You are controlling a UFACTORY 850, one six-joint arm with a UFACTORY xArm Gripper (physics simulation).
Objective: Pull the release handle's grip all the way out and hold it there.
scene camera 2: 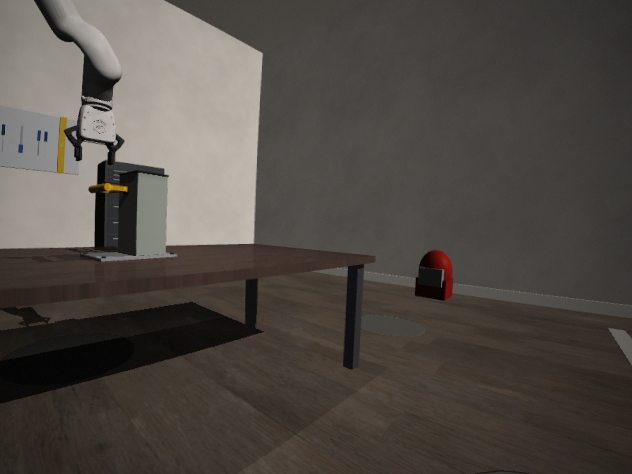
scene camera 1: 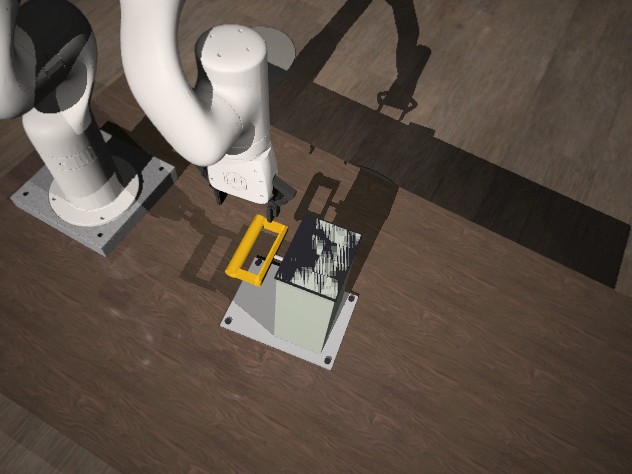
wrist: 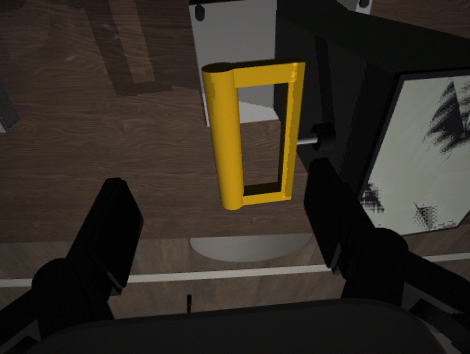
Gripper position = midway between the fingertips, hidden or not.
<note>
In view: my gripper (scene camera 1: 247, 207) and a grey base plate (scene camera 1: 251, 313).
My gripper shows as well in scene camera 2 (scene camera 2: 95, 162) and in the wrist view (wrist: 220, 190).
</note>
